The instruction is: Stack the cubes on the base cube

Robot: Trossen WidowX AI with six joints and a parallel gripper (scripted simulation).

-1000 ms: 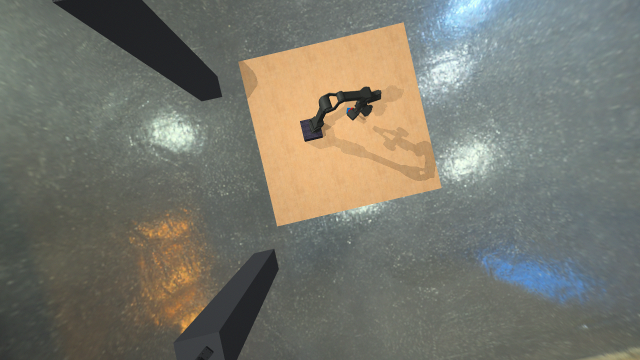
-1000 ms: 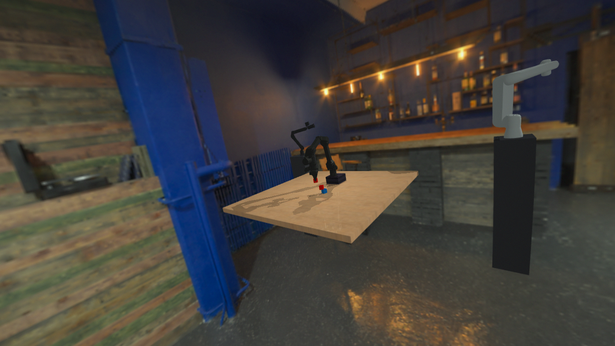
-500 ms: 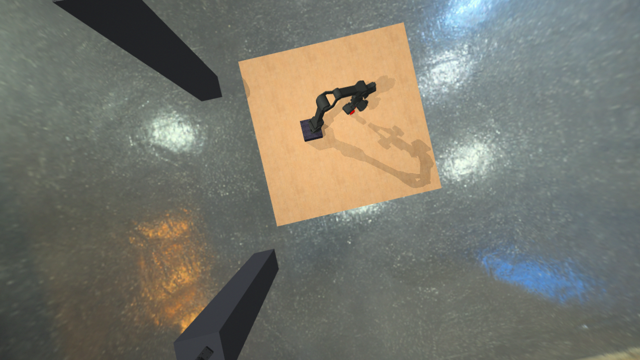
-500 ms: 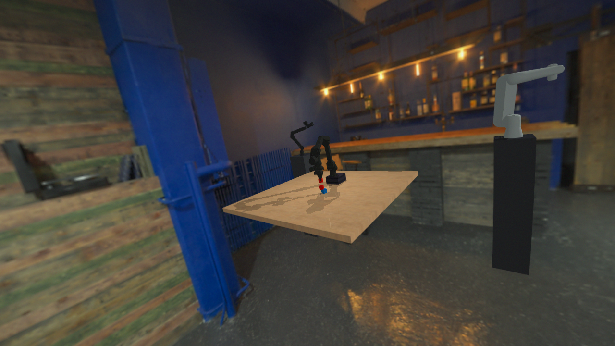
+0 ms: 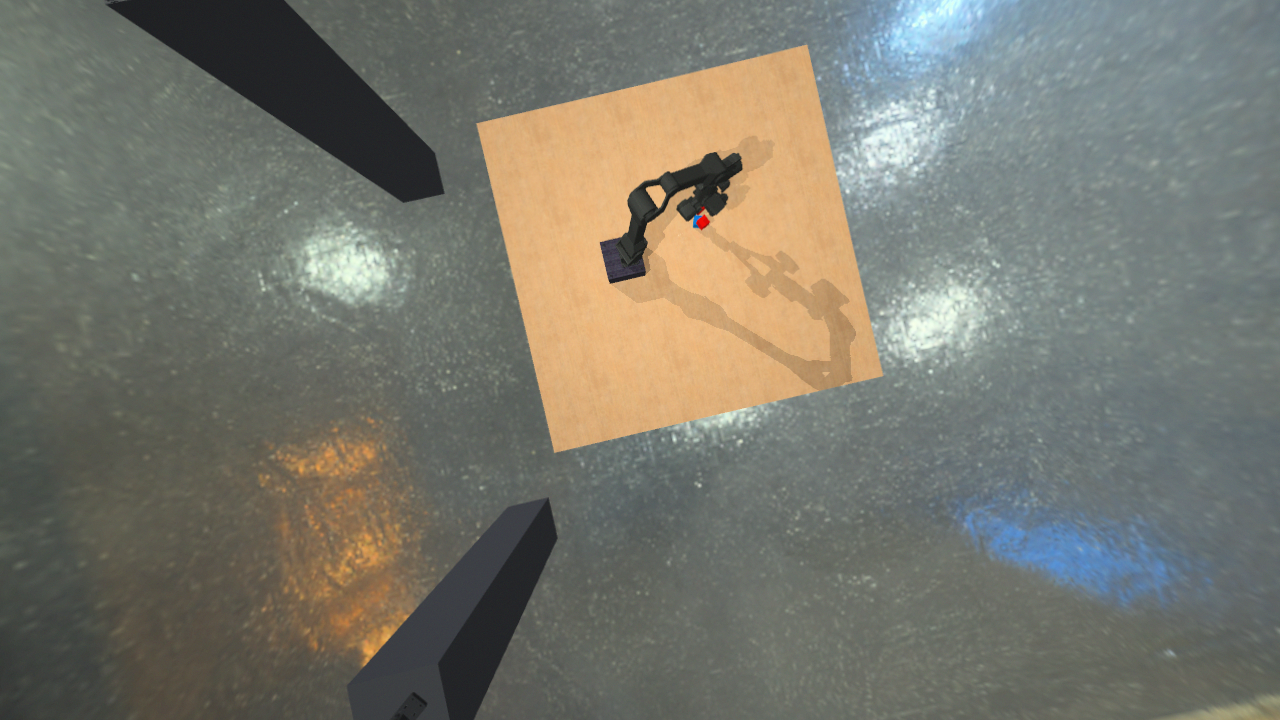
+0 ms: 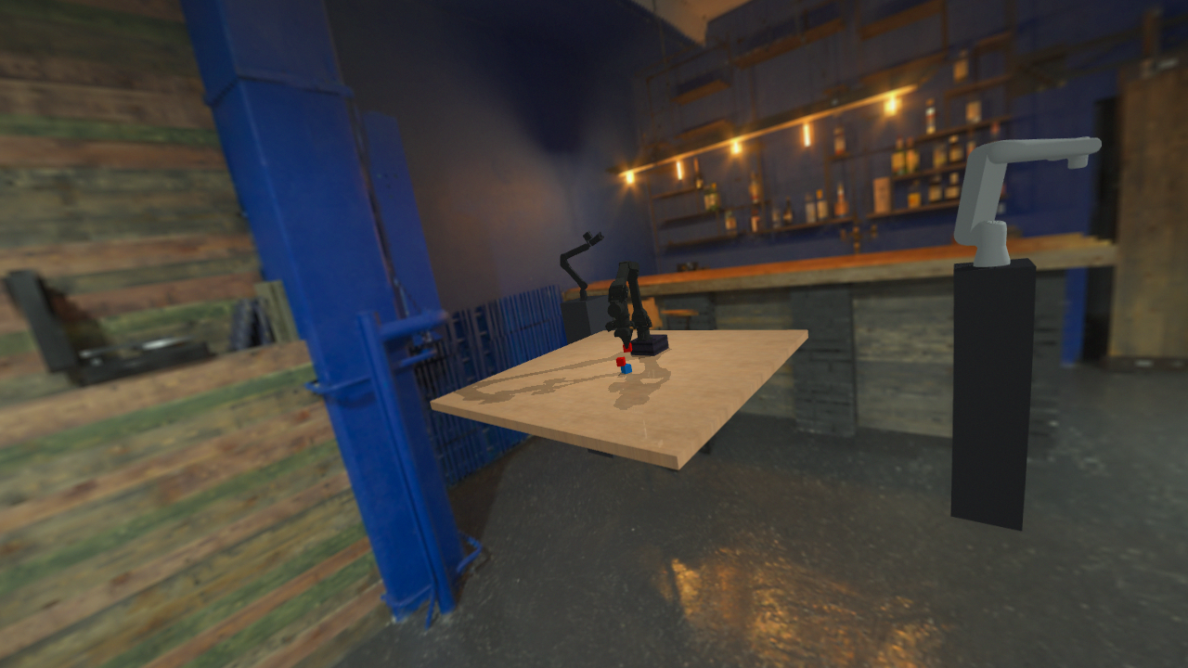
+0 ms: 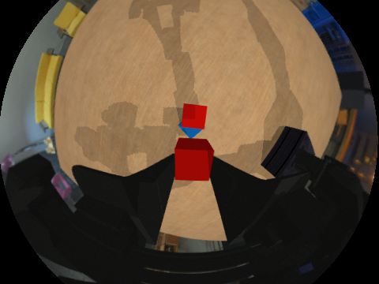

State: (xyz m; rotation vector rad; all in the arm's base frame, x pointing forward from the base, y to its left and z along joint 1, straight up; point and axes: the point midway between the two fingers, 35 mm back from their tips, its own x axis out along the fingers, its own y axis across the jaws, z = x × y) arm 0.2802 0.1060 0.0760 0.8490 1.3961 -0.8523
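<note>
Now: gripper tip 100 mm above the blue base cube, 20 mm to the left of it and 10 mm short of it.
</note>
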